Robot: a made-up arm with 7 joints.
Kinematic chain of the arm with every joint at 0, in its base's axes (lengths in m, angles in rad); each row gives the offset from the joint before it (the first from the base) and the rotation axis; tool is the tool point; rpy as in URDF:
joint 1: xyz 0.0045 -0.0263 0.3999 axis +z
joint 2: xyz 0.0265 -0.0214 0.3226 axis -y
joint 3: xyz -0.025 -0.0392 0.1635 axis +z
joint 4: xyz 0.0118 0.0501 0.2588 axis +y
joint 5: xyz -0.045 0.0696 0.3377 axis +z
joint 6: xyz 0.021 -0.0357 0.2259 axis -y
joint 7: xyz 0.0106 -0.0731 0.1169 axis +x
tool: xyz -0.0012 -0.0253 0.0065 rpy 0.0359 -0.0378 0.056
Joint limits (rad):
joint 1: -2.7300..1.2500
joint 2: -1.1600..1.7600
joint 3: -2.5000..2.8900
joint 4: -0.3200..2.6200
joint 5: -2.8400..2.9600
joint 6: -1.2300..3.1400
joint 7: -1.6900..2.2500
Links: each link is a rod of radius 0.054 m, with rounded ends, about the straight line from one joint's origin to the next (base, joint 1, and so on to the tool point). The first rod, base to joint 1, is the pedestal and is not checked.
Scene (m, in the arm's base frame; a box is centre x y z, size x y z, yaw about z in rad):
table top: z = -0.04
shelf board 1: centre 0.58 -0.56 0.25 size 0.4 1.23 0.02 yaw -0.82
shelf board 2: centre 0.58 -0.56 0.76 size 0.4 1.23 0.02 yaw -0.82
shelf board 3: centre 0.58 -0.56 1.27 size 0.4 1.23 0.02 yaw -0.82
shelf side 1: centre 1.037 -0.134 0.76 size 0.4 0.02 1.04 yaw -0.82
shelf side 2: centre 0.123 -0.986 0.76 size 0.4 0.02 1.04 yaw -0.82
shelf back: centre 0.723 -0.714 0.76 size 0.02 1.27 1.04 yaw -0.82
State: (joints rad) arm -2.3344 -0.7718 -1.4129 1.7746 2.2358 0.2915 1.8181
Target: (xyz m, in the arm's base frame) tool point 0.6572 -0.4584 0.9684
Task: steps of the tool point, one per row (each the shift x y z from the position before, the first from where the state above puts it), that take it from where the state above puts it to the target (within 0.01 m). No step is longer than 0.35 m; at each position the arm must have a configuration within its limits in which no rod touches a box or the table.
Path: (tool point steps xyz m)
1: 0.0307 -0.3205 -0.0283
2: 0.1726 -0.2861 0.0245
3: 0.2819 -0.1653 0.0655
4: 0.3115 0.0036 0.0823
5: 0.2487 0.1611 0.0705
6: 0.1216 0.2524 0.0344
7: 0.0783 -0.0752 0.0344
8: 0.0814 -0.0882 0.0007
9: 0.0784 -0.0918 -0.0351

